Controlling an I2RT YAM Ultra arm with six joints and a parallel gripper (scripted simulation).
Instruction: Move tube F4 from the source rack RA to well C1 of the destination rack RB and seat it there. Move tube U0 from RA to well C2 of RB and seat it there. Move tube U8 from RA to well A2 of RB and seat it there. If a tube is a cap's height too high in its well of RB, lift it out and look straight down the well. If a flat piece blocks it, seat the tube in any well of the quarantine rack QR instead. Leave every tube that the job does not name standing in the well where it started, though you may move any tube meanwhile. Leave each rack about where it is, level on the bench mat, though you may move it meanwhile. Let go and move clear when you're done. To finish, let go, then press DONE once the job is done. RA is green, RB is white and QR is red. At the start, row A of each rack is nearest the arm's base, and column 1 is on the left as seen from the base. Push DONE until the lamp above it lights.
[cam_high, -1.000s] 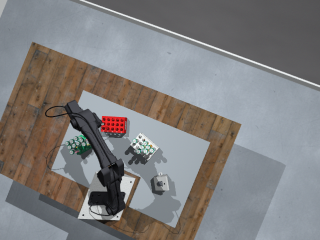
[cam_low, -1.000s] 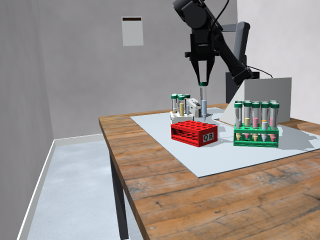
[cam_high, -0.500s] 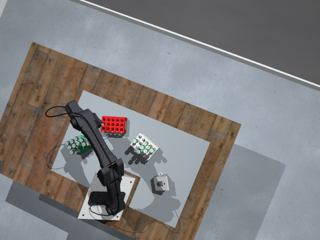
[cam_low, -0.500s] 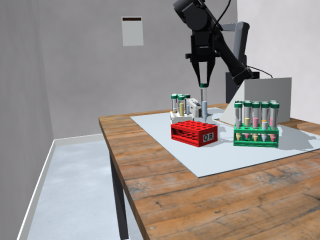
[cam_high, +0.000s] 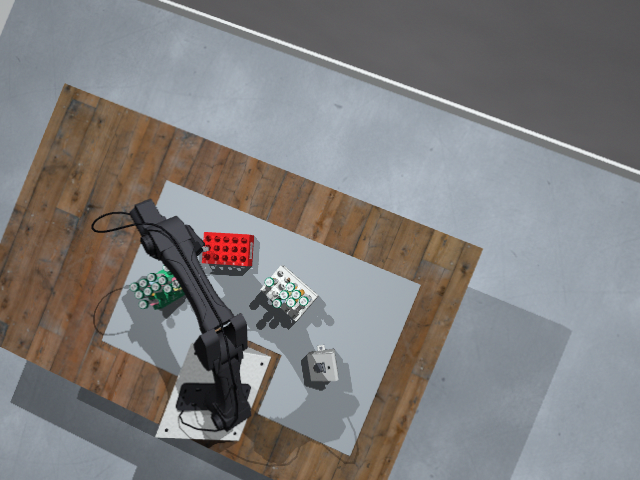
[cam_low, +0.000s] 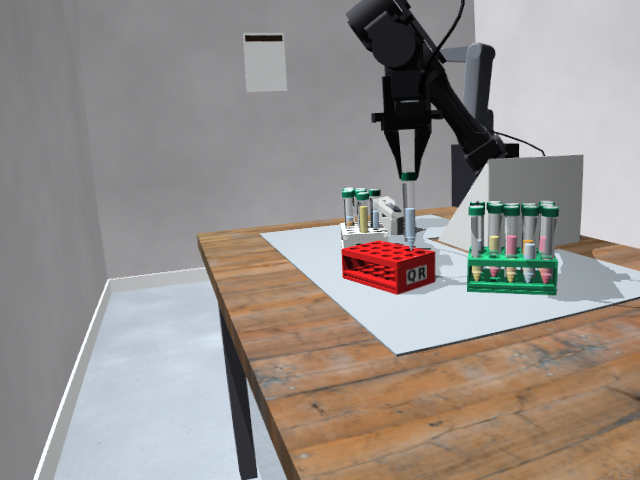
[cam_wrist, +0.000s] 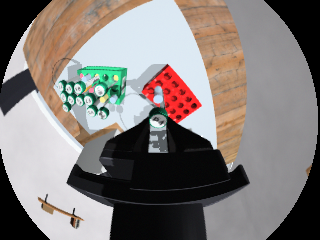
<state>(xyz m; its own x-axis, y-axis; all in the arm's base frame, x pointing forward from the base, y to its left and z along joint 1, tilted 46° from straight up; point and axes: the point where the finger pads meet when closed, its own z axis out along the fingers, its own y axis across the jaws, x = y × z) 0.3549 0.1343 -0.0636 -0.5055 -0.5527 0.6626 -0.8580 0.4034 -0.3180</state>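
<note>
Right now my hand is 10 mm to the right of the tube and 60 mm above it. Round my hand: red rack QR 20 mm ahead, 40 mm to the right, 150 mm below; then tube with yellow filling 20 mm behind, 190 mm to the right, 110 mm below; then white rack RB 40 mm behind, 240 mm to the right, 150 mm below.
</note>
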